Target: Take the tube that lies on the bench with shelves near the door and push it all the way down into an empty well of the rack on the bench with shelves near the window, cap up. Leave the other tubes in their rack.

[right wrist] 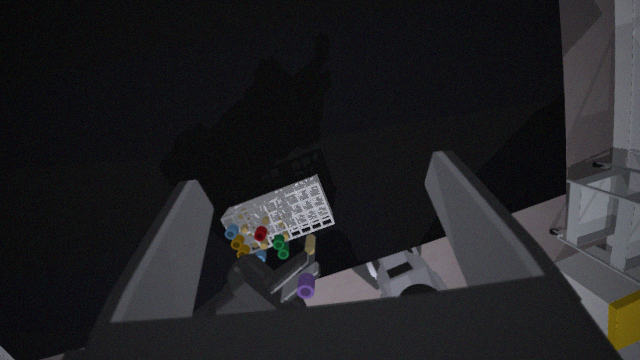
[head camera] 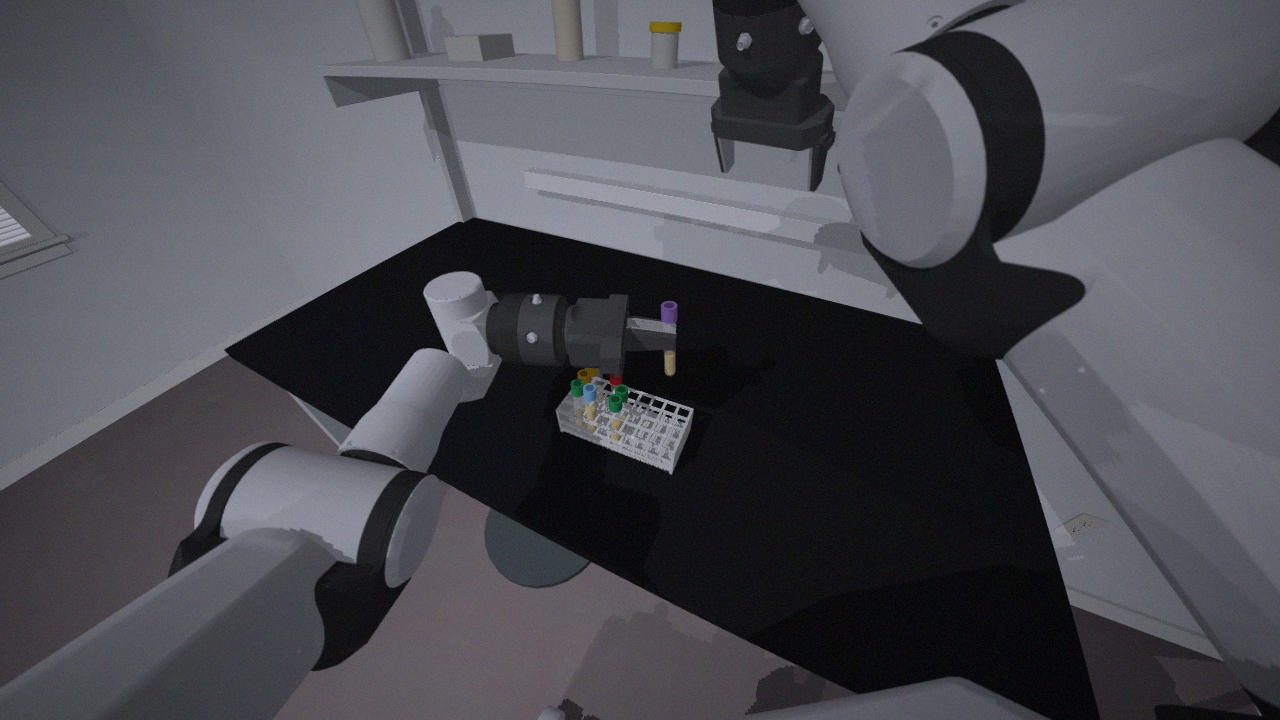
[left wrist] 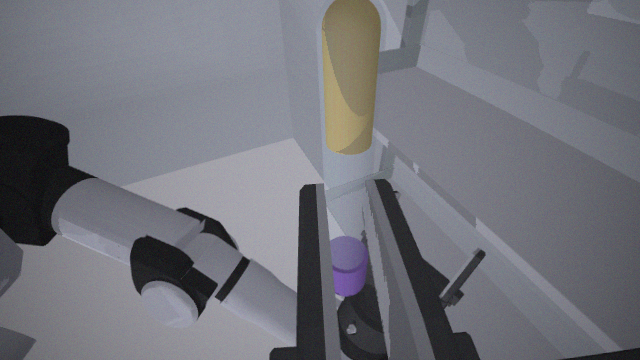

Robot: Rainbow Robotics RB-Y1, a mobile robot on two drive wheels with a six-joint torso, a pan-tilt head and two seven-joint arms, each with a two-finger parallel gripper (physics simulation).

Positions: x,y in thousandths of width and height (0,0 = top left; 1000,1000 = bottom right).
white rack: right wrist 474,562; head camera 512,610; not seen in the left wrist view (out of frame)
